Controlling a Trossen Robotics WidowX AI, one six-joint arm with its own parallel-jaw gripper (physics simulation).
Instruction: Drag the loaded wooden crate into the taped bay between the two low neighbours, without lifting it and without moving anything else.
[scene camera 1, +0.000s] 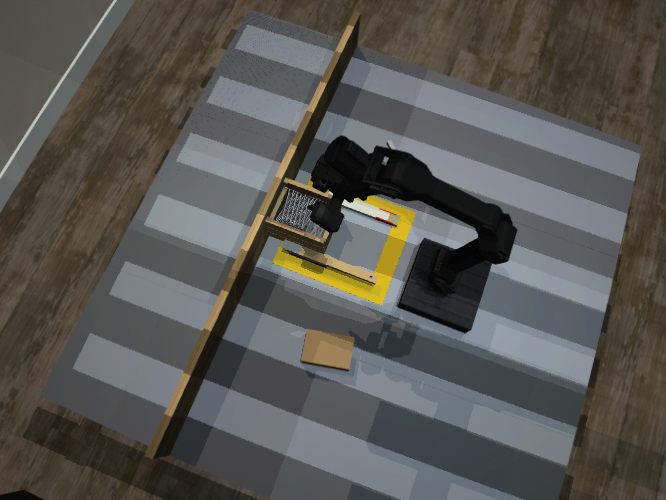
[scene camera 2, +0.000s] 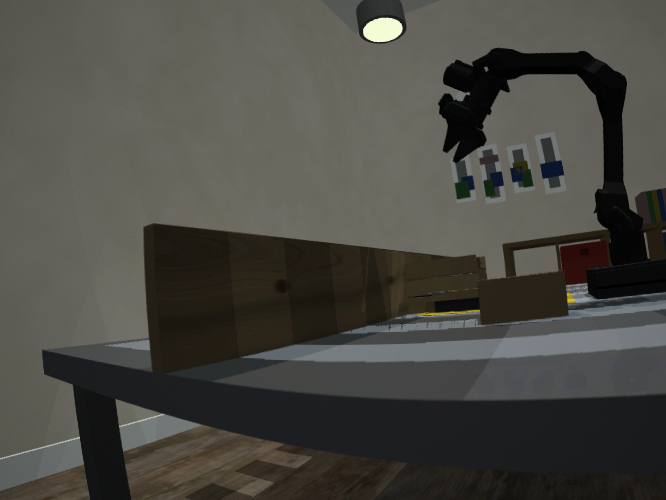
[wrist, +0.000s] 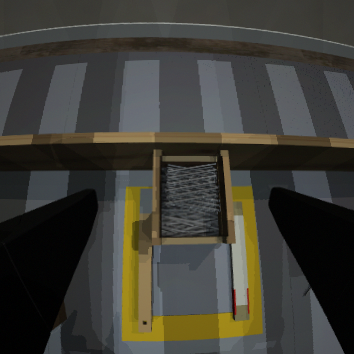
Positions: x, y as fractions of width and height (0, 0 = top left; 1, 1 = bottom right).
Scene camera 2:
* my gripper: 0.67, 0.32
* wooden crate: 0.63, 0.55
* low brown block: 0.82, 0.59, on the table
